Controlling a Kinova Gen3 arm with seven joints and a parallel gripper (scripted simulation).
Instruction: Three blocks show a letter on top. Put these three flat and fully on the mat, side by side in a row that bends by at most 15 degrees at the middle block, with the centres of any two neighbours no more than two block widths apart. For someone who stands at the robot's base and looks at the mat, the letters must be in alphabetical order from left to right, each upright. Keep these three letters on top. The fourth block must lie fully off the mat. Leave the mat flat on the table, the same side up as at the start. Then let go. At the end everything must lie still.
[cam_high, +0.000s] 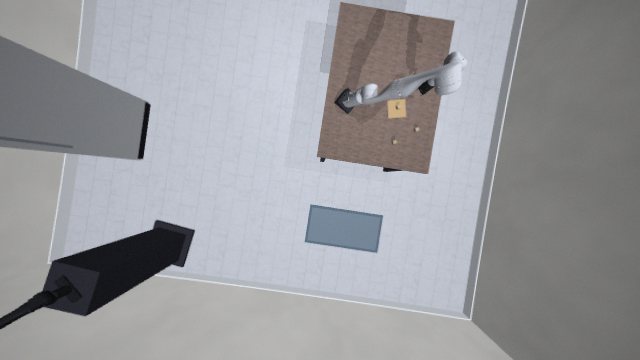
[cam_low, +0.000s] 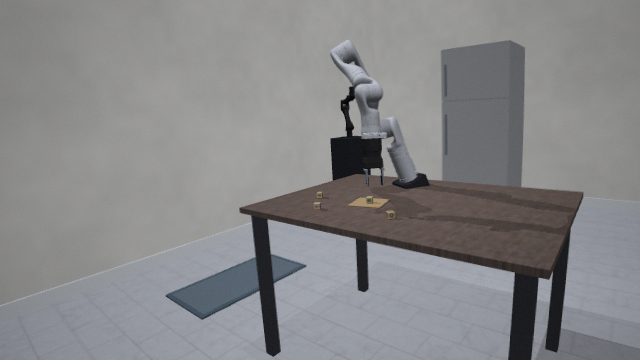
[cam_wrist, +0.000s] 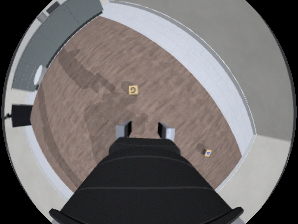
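Now: hand 9 cm past the mat, 11 cm to the left of it and 12 cm above it. From my hand the other things lie so: tan block: 10 cm ahead, 23 cm to the right, 11 cm below.
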